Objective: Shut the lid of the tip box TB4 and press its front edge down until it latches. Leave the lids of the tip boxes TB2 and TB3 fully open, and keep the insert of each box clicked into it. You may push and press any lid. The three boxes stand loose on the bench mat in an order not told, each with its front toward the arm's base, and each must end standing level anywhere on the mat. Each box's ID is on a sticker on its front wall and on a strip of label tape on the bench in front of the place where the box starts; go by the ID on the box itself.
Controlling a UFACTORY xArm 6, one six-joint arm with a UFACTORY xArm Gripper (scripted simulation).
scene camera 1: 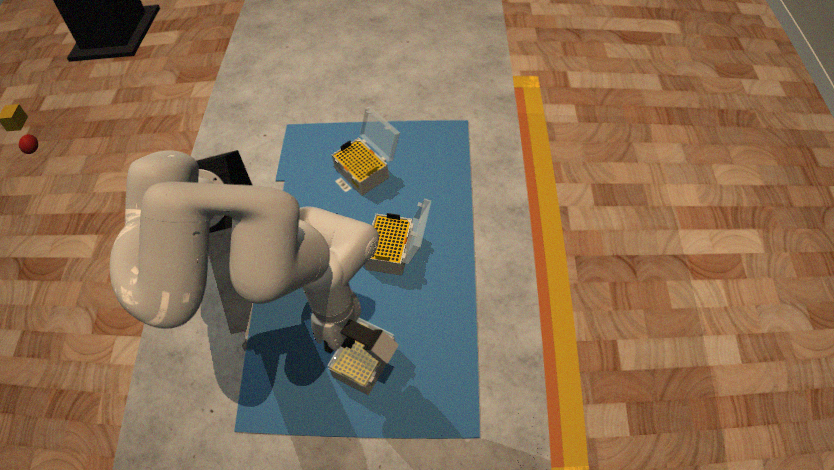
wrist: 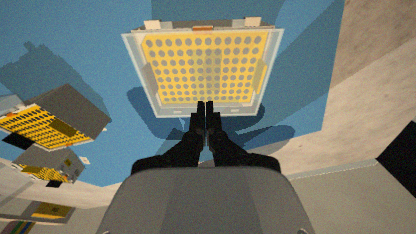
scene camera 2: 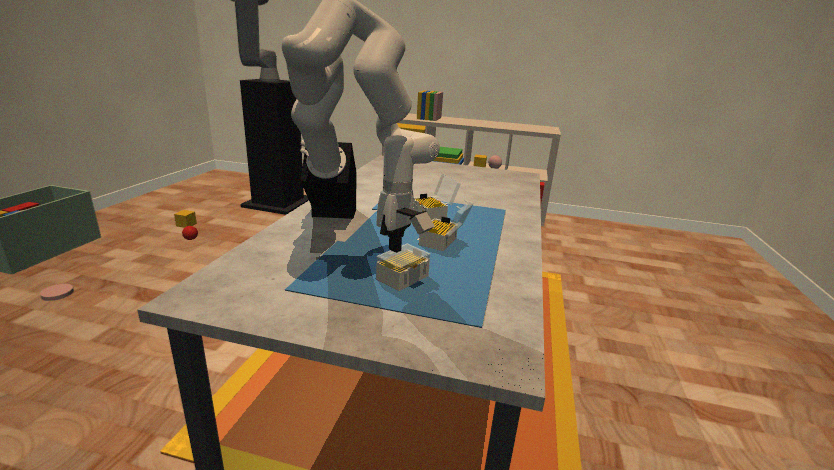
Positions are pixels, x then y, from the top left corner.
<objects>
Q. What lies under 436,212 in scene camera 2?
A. A tip box.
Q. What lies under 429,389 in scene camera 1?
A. A blue bench mat.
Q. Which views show my gripper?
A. Scene camera 1, the wrist view and scene camera 2: all of them.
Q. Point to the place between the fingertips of my gripper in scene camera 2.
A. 394,250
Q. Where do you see a blue bench mat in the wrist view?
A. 86,51
</objects>
